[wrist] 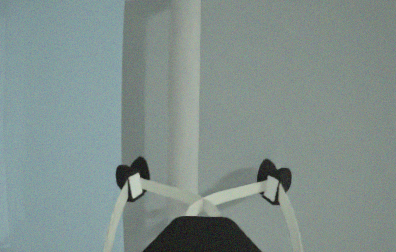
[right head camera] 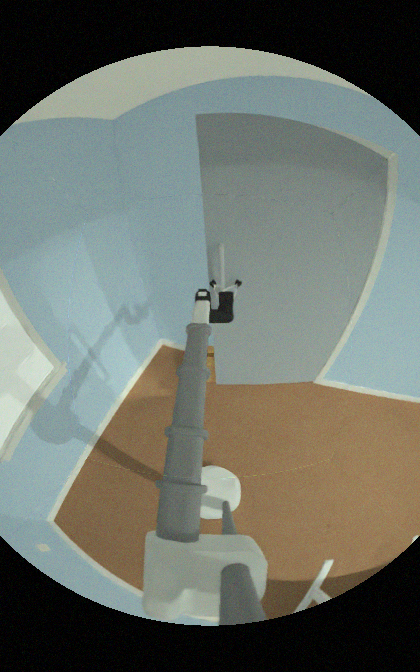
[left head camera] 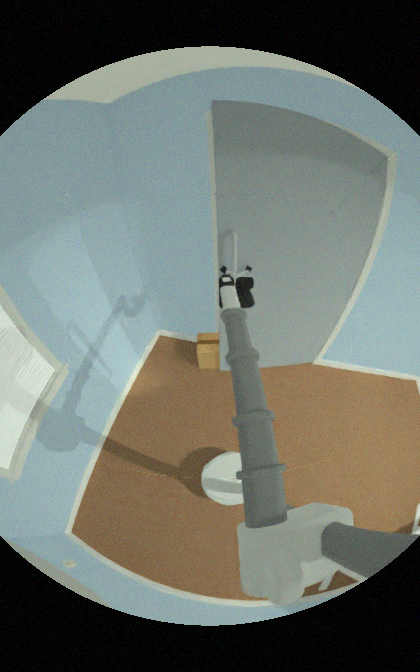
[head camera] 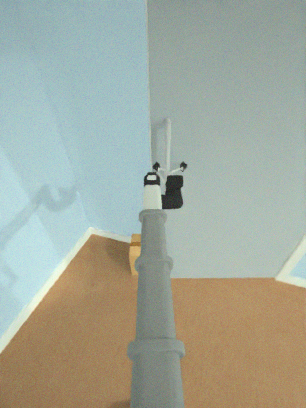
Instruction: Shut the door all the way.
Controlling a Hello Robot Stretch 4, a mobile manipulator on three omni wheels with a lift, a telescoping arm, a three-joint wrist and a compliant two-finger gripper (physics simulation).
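Seen in the pictures: gripper, between the fingertips: (wrist: 203, 172) (right head camera: 224, 280); robot's base, origin of its link: (right head camera: 211, 491) (left head camera: 229, 477).
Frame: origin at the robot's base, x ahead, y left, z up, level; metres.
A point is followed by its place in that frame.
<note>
The grey door (head camera: 225, 125) {x 0.991, y -0.336, z 1.248 m} (left head camera: 300, 225) {x 0.990, y -0.439, z 1.327 m} (right head camera: 295, 250) {x 0.989, y -0.464, z 1.257 m} (wrist: 300, 100) {x 0.994, y -0.196, z 1.147 m} stands ajar, its left free edge out from the blue wall. A pale vertical bar handle (head camera: 168, 140) {x 0.922, y -0.076, z 1.213 m} (left head camera: 235, 245) {x 0.922, y -0.078, z 1.217 m} (right head camera: 222, 262) {x 0.923, y -0.080, z 1.201 m} (wrist: 185, 100) {x 0.922, y -0.075, z 1.139 m} is near that edge. My gripper (head camera: 170, 165) {x 0.985, y -0.091, z 1.069 m} (left head camera: 236, 269) {x 0.985, y -0.091, z 1.069 m} (right head camera: 225, 283) {x 0.985, y -0.091, z 1.069 m} (wrist: 203, 172) {x 0.985, y -0.091, z 1.069 m} is open at the lower part of the handle, facing the door. In the wrist view the handle runs down between the two black fingertips, left of centre. Its lower end is hidden behind the finger straps. I cannot tell whether anything touches.
A tan box (head camera: 135, 255) {x 1.045, y 0.148, z 0.246 m} (left head camera: 208, 352) {x 1.038, y 0.092, z 0.240 m} (right head camera: 211, 367) {x 1.035, y 0.031, z 0.209 m} stands on the floor at the foot of the door's free edge, partly hidden by the door in the left head view. The blue wall (head camera: 75, 100) {x 1.494, y 0.478, z 1.272 m} is on the left. A white round object (left head camera: 222, 480) {x -0.007, y 0.057, z 0.187 m} (right head camera: 220, 492) {x 0.003, y -0.067, z 0.187 m} is below the arm.
</note>
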